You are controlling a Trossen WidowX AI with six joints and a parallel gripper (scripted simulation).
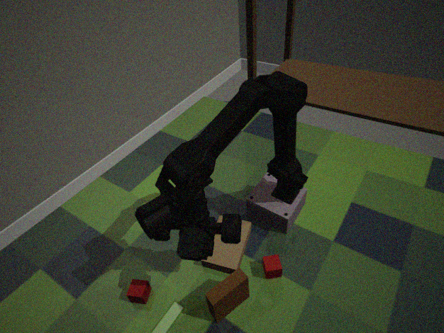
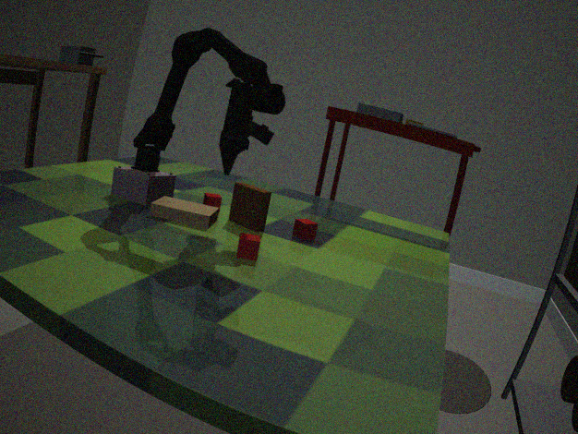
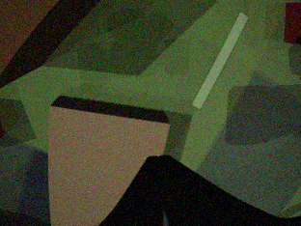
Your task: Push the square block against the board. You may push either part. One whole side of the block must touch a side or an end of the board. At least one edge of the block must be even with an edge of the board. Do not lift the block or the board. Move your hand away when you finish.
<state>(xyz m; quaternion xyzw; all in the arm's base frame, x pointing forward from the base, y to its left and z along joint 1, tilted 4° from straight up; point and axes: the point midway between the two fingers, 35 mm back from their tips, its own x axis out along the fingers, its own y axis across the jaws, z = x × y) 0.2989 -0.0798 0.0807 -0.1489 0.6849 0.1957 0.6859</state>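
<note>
Now: the dark brown square block 9 cm to the left of my gripper tip, 8 cm below it and 3 cm ahead of it. The rest, counted from my gripper tip: tan board 11 cm below, 10 cm behind.
</note>
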